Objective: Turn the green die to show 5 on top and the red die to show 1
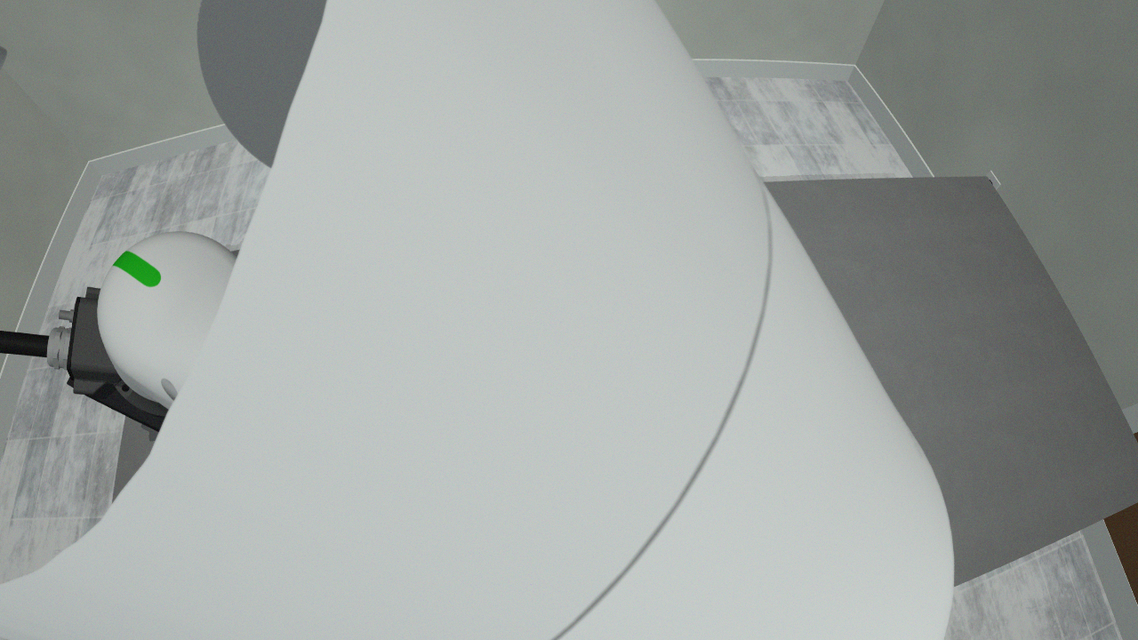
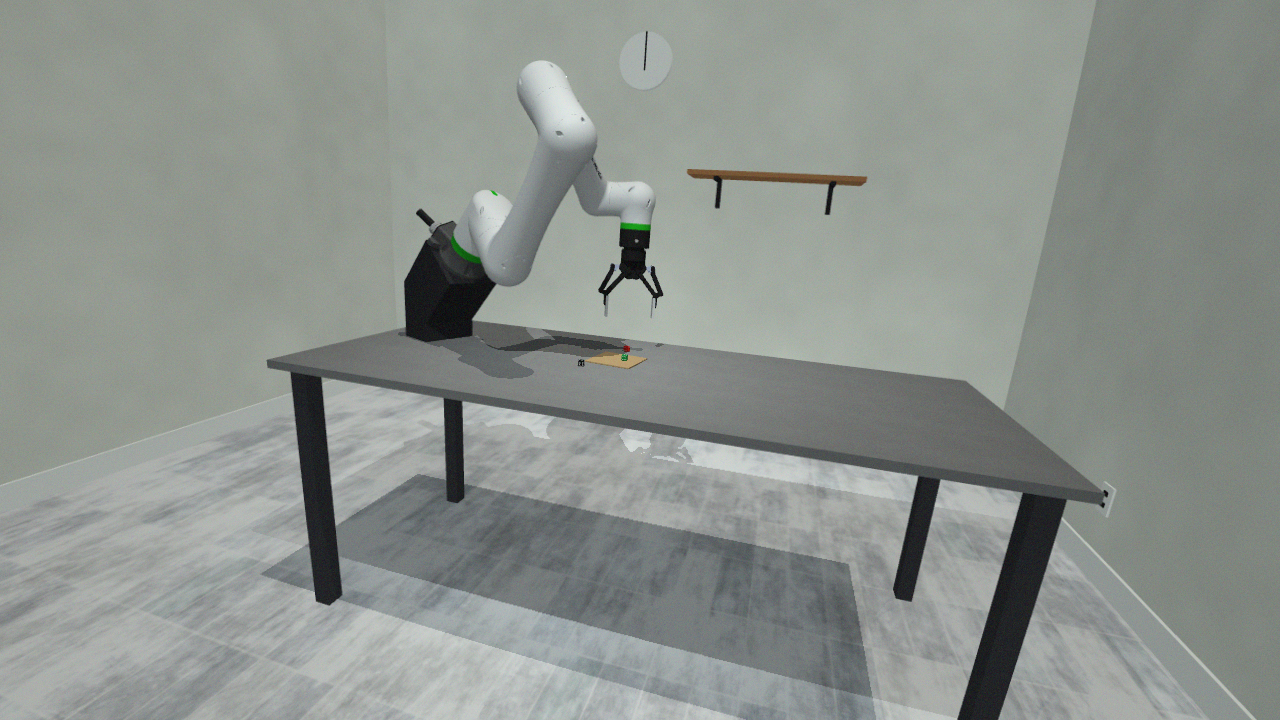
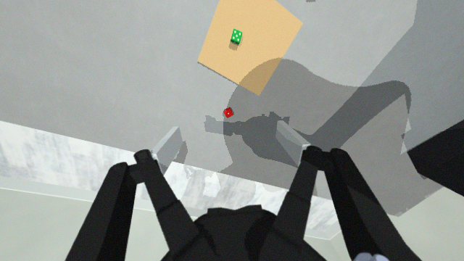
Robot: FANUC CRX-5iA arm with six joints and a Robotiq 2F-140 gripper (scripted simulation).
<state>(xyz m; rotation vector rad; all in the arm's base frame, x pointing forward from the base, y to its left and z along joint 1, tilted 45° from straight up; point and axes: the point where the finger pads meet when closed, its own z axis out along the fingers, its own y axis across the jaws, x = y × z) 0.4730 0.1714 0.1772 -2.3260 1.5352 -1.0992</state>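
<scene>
Now: hand 110 mm above the red die. The rest, counted from my hand: green die: 130 mm to the right, 110 mm below, 10 mm ahead; tan mat: 130 mm to the right, 120 mm below, 10 mm behind; black die: 230 mm to the right, 110 mm below, 90 mm behind.
</scene>
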